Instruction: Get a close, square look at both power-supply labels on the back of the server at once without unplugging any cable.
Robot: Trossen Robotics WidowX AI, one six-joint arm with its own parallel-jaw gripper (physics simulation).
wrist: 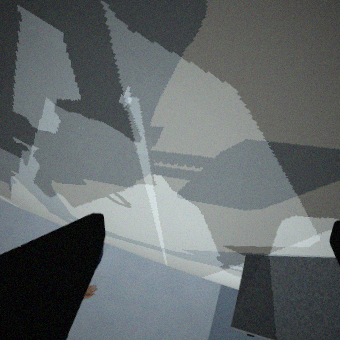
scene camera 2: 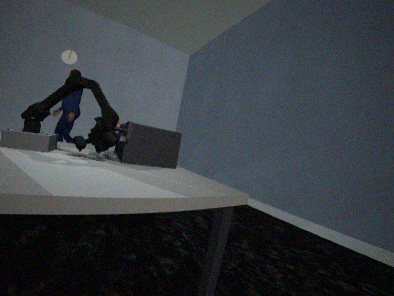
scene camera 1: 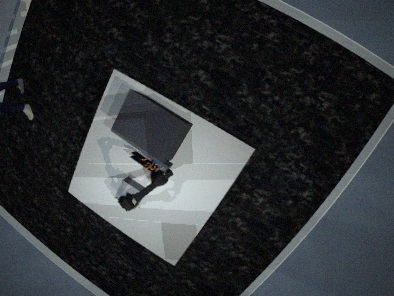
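Where they show: gripper, fingertip midpoint: [wrist: 219, 228] [scene camera 2: 87, 149] [scene camera 1: 149, 170]; arm's base, link origin: [scene camera 2: 31, 131] [scene camera 1: 129, 197].
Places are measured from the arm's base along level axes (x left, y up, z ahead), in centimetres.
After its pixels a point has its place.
Note:
The server [scene camera 1: 152, 126] @[x -4.5, y 13.5, z 64.8 cm] [scene camera 2: 150, 145] @[x -21.8, y 3.3, z 57.6 cm] is a dark grey box on the white table [scene camera 1: 213, 179] @[x -55.9, y -8.2, z 43.1 cm] [scene camera 2: 137, 188] @[x -61.9, y -8.2, z 38.1 cm]. Its back panel carries orange cables [scene camera 1: 149, 165] @[x -11.4, y 12.0, z 39.2 cm] [scene camera 2: 119, 124] @[x -15.6, y 12.0, z 40.5 cm], still plugged in. My arm [scene camera 1: 146, 189] @[x -19.2, y 23.8, z 29.5 cm] [scene camera 2: 103, 106] @[x -22.6, y 17.8, z 30.2 cm] bends down to just beside that back panel. My gripper [scene camera 2: 79, 143] [wrist: 219, 228] @[x -7.3, y -4.5, z 27.8 cm] is open and empty and points away from the panel. The wrist view shows only shadowed table top, blue wall and one dark grey box face [wrist: 293, 297] @[x 2.9, y -4.1, z 10.9 cm] at the lower right; I cannot tell which box.
A person in blue [scene camera 2: 67, 113] stands behind the table by the far wall, and a hand [wrist: 90, 291] shows in the wrist view. A small grey box [scene camera 2: 51, 142] @[x -3.9, y -3.6, z 10.2 cm] sits at the table's left. A wall clock [scene camera 2: 69, 56] hangs above.

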